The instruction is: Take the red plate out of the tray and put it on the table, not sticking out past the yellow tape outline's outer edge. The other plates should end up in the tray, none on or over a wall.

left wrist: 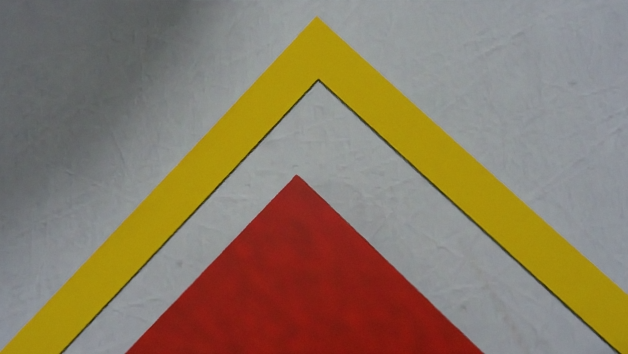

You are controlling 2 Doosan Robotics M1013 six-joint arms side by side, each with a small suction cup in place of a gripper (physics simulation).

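Places are measured from the left arm's base along level axes (x ahead, y left, z up), in centimetres.
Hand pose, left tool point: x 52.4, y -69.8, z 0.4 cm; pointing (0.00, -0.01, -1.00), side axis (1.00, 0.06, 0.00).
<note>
Each offset is from my left tool point to the top centre of the thing. "*": to the spot under its first point. Level surfaces: height alone.
The red plate {* dx -1.9, dy +4.5, dz +1.3 cm} point(300, 280) shows in the lower middle of the left wrist view, with one corner pointing up the picture. It is held on my left suction cup, which is itself outside the picture. The visible part of the plate lies inside the yellow tape outline {* dx -1.8, dy +10.7, dz -0.3 cm} point(318, 50), with a band of table between them on both visible sides. I cannot tell whether the plate touches the table or is a little above it. The plate's lower part is cut off by the picture's edge. My right suction cup, the tray and the other plates do not show.
The pale grey table top {dz -0.4 cm} point(500, 90) surrounds the tape outline. A soft dark shadow falls across the table at the upper left. The two visible tape arms run out of the picture at the lower left and lower right.
</note>
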